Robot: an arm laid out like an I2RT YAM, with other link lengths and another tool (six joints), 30 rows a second.
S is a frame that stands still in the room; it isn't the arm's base.
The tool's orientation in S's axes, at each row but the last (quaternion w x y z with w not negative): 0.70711 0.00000 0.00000 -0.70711; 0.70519 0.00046 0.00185 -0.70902; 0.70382 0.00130 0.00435 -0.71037; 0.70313 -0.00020 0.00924 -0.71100; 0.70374 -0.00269 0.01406 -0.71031; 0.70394 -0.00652 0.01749 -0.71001
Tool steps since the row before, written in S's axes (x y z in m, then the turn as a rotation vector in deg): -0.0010 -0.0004 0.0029 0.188 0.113 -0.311; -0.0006 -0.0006 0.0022 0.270 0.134 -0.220; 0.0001 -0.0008 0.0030 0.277 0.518 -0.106; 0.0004 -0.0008 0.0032 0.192 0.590 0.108; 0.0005 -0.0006 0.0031 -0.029 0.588 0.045; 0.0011 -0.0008 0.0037 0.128 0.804 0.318
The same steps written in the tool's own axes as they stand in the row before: 0.0004 -0.0010 0.0029 -0.113 0.188 -0.311; 0.0006 -0.0006 0.0022 -0.135 0.270 -0.220; 0.0008 0.0001 0.0030 -0.520 0.273 -0.109; 0.0008 0.0004 0.0032 -0.593 0.184 0.103; 0.0005 0.0004 0.0031 -0.588 -0.035 0.035; 0.0007 0.0010 0.0037 -0.810 0.110 0.310
